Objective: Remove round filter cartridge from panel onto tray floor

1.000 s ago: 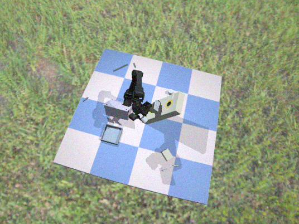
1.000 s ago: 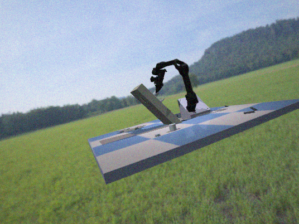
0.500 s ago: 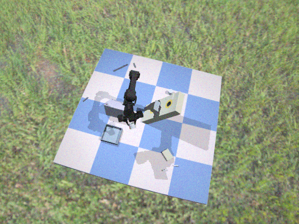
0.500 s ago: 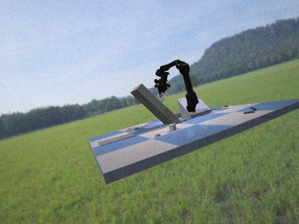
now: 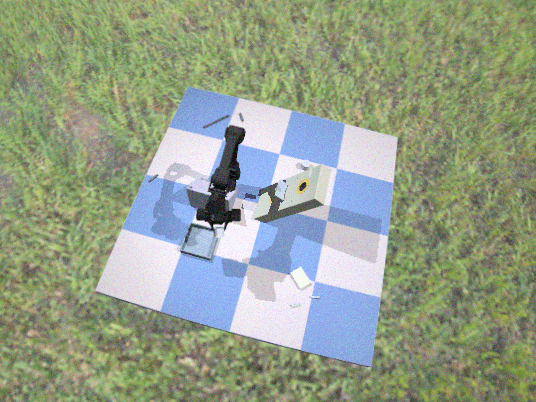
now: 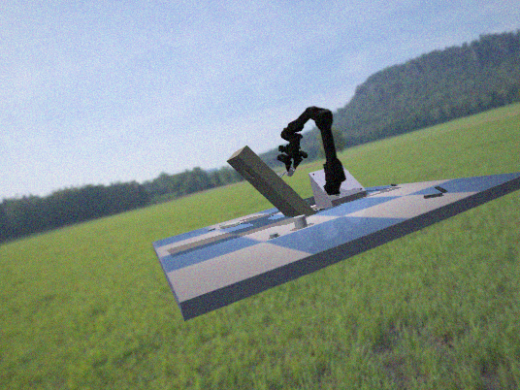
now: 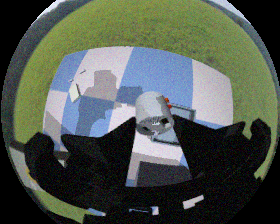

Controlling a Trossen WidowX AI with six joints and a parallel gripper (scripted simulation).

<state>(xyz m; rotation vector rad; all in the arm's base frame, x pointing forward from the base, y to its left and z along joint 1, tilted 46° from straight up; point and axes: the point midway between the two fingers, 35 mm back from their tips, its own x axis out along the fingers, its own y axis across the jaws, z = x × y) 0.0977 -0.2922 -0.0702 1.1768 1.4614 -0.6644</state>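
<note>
My gripper tip is 10 cm past the tray, 1 cm to the left of it and 20 cm above it. From my gripper tip the other things lie so: round grey filter cartridge: right at my gripper tip; then white block: 41 cm ahead, 21 cm below.
</note>
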